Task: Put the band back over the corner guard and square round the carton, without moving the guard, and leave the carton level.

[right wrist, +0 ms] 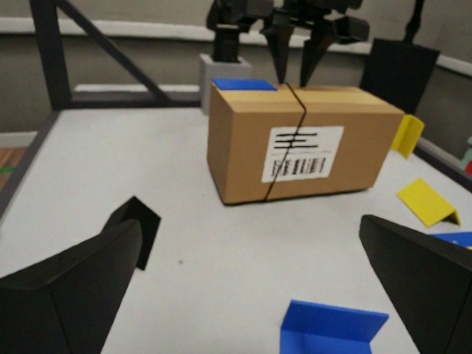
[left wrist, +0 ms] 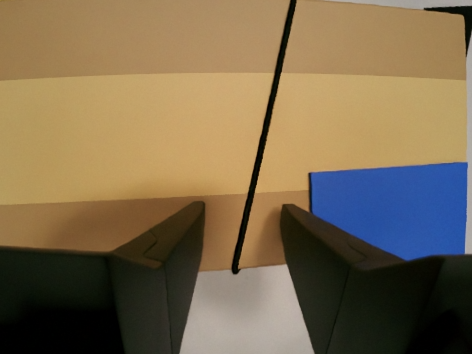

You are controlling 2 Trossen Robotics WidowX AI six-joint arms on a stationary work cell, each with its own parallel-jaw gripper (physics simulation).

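Note:
The tan carton stands flat on the table. A blue corner guard sits over one top edge at its end. The thin black band runs slantwise over the carton's top and down the labelled side, beside the guard and not over it. My left gripper is partly open at the carton's top edge, its fingertips on either side of the band with gaps to both. My right gripper is wide open and empty, away from the carton. The band's underside run is hidden.
In the right wrist view, a black angle piece and another blue angle piece lie in front of the carton. Yellow angle pieces and a blue flat item are at the right. A dark frame borders the table.

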